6 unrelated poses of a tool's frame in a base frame.
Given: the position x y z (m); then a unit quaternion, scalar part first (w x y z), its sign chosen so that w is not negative.
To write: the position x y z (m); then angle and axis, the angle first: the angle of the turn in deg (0 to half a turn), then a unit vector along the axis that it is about. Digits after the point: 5 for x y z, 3 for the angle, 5 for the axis.
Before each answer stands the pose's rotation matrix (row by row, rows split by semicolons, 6 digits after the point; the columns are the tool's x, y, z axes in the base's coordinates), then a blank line. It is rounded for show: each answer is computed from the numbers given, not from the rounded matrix.
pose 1, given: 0.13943 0.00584 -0.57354 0.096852 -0.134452 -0.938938 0.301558
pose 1, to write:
-0.945085 0.194071 -0.262966; 0.310897 0.781971 -0.540245; 0.100786 -0.592333 -0.799365

0.13943 0.00584 -0.57354 168.884 -0.13509 -0.94337 0.30298
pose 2, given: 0.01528 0.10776 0.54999 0.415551 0.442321 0.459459 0.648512
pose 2, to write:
-0.263340 -0.132523 0.955557; 0.945436 -0.232430 0.228315; 0.191843 0.963542 0.186500

0.01528 0.10776 0.54999 130.892 0.48630 0.50514 0.71299
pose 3, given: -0.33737 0.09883 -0.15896 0.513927 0.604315 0.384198 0.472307
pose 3, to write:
0.258636 -0.021109 0.965744; 0.949816 -0.176542 -0.258229; 0.175945 0.984067 -0.025610

-0.33737 0.09883 -0.15896 118.148 0.70447 0.44787 0.55058
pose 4, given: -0.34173 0.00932 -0.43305 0.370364 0.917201 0.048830 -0.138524
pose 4, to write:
0.956853 0.192182 -0.217939; -0.013035 -0.720892 -0.692924; -0.290278 0.665868 -0.687283

-0.34173 0.00932 -0.43305 136.524 0.98742 0.05257 -0.14913
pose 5, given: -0.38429 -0.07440 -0.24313 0.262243 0.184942 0.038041 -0.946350
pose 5, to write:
-0.794050 0.510418 -0.330088; -0.482276 -0.859563 -0.169000; -0.369992 0.024999 0.928699

-0.38429 -0.07440 -0.24313 149.594 0.19165 0.03942 -0.98067
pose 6, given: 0.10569 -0.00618 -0.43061 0.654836 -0.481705 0.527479 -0.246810
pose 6, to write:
0.321701 -0.184939 0.928604; -0.831419 0.414090 0.370502; -0.453046 -0.891250 -0.020548

0.10569 -0.00618 -0.43061 98.186 -0.63737 0.69794 -0.32657
